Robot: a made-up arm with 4 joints. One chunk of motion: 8 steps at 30 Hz.
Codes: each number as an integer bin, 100 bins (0 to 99) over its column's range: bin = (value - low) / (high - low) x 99, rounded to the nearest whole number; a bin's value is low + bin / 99 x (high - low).
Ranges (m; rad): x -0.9..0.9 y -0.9..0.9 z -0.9..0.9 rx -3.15..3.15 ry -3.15..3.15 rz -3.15..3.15
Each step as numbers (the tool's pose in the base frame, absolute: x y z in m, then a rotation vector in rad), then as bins.
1 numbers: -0.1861 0.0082 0.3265 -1.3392 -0.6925 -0.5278
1 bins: 39 50 67 28 39 41
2 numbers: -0.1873 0.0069 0.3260 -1.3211 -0.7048 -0.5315
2 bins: 39 50 67 29 38 41
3 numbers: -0.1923 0.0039 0.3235 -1.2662 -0.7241 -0.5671
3 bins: 39 50 67 30 38 41
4 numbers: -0.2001 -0.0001 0.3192 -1.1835 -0.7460 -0.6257
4 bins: 38 49 67 31 38 40
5 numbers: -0.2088 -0.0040 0.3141 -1.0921 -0.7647 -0.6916
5 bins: 38 49 67 32 37 39
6 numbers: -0.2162 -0.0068 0.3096 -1.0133 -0.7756 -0.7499
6 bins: 38 49 67 34 37 38
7 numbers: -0.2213 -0.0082 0.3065 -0.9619 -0.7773 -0.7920
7 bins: 37 49 66 34 37 37
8 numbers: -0.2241 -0.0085 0.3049 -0.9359 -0.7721 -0.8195
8 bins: 37 49 66 35 37 37
